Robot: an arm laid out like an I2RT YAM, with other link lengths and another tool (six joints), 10 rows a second.
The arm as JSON. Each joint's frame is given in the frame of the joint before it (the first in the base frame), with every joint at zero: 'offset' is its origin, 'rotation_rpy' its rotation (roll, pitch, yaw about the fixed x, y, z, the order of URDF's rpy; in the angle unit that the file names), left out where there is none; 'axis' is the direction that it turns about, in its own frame. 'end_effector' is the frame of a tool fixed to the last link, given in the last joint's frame.
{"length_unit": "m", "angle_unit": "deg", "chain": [
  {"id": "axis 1", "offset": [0.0, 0.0, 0.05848], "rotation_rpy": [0.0, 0.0, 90.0], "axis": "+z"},
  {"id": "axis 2", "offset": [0.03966, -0.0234, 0.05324], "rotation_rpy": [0.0, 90.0, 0.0], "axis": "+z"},
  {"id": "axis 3", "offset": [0.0, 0.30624, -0.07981], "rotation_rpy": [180.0, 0.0, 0.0], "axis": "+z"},
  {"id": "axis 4", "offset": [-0.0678, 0.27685, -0.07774], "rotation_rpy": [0.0, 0.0, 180.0], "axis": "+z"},
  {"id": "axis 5", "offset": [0.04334, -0.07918, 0.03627], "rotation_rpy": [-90.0, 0.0, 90.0], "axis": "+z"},
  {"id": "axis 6", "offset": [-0.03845, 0.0, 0.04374], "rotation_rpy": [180.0, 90.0, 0.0], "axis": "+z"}
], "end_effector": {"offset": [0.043, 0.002, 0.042], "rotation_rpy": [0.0, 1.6, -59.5]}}
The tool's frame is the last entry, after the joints.
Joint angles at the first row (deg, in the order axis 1, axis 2, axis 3, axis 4, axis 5, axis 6):
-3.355, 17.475, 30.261, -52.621, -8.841, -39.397
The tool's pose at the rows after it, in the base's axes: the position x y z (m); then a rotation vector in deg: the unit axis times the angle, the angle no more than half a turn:
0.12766, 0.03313, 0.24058, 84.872, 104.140, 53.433
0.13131, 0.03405, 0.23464, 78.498, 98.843, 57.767
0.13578, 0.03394, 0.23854, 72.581, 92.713, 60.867
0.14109, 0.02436, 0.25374, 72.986, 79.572, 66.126
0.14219, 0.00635, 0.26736, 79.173, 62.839, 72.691
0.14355, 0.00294, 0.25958, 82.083, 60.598, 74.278
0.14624, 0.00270, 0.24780, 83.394, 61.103, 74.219
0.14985, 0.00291, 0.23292, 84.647, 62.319, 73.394
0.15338, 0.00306, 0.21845, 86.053, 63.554, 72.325
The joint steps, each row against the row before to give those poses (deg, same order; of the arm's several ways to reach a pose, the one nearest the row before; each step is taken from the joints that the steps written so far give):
0.633, -5.464, -5.814, 5.225, -0.023, -0.001
0.485, -4.699, -5.203, 8.547, 0.004, 0.002
0.806, -2.710, -3.474, 8.852, 1.331, 0.108
0.392, -1.620, -2.733, 10.708, 4.588, 6.666
-0.022, -0.916, -2.009, 8.196, 7.039, 11.760
0.020, -0.724, -1.421, 0.194, 0.741, 3.322
0.006, -0.590, -1.772, 0.024, -0.191, 0.656
-0.003, -0.457, -2.120, 0.024, -0.201, -0.001
0.084, -0.153, -1.945, -0.023, 0.019, -0.022

